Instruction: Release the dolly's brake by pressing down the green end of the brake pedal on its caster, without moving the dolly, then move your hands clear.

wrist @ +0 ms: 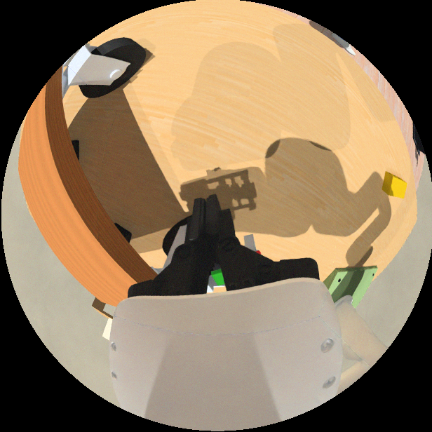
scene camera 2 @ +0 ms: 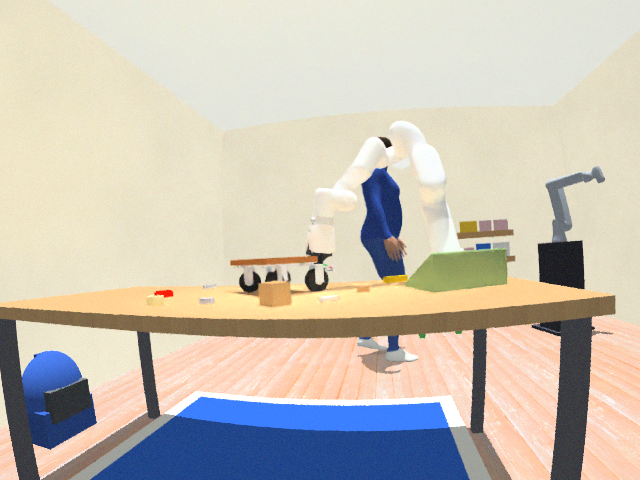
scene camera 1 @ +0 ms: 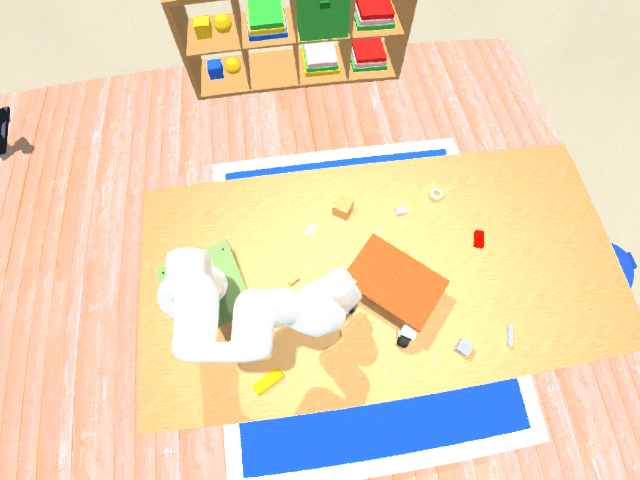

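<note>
The dolly (scene camera 1: 398, 281) (scene camera 2: 273, 260) (wrist: 55, 200) has an orange-brown deck and stands upright on black-wheeled casters. The caster wheel (scene camera 2: 316, 279) (wrist: 171, 240) nearest the arm is partly behind the fingers in the wrist view. The pedal's green end (wrist: 218, 277) shows in the gap between the black finger linkages. A small red spot (wrist: 258, 252) shows right of the linkages, beside a short grey piece. My gripper (scene camera 2: 320, 256) (wrist: 210, 210) is shut and empty, pointing down beside the deck's edge at this caster. Whether it touches the pedal is hidden.
A wooden block (scene camera 1: 342, 208) (scene camera 2: 275, 293) stands behind the dolly in the top view. A yellow block (scene camera 1: 268, 380) (scene camera 2: 395, 279) (wrist: 394, 185) lies near the arm's green base (scene camera 1: 232, 281) (scene camera 2: 465, 269) (wrist: 350, 282). A grey cube (scene camera 1: 464, 347) and red piece (scene camera 1: 479, 239) lie right of the dolly.
</note>
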